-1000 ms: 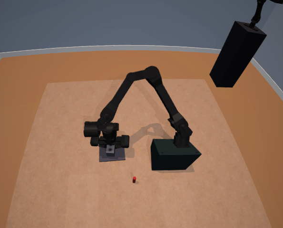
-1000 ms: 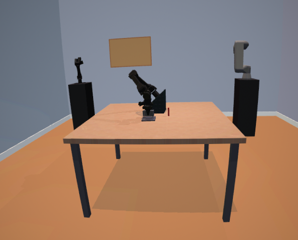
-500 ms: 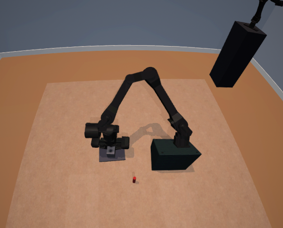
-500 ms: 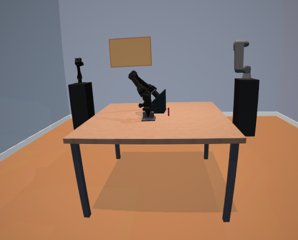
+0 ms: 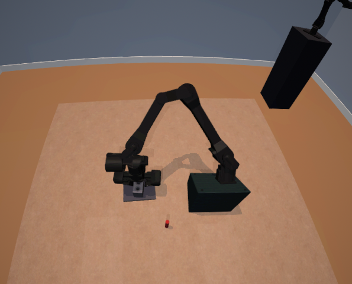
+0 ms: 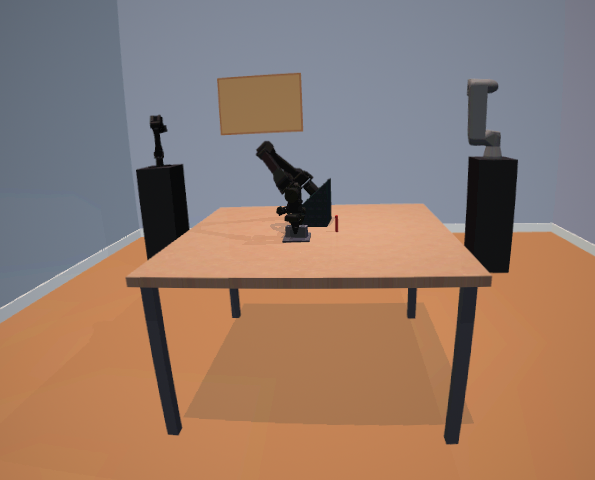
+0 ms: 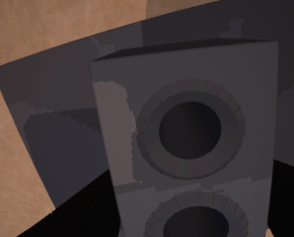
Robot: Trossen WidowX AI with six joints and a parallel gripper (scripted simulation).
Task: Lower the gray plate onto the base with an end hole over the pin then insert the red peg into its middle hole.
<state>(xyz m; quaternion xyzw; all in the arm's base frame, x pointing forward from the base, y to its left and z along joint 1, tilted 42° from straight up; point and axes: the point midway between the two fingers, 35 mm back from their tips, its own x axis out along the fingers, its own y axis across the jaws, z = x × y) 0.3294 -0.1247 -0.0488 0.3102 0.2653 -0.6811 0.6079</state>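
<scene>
My gripper tip is 2 cm below the gray plate. From my gripper tip the other things lie so: dark square base 2 cm to the left, 2 cm below; red peg 11 cm behind, 18 cm to the left, 1 cm above.
</scene>
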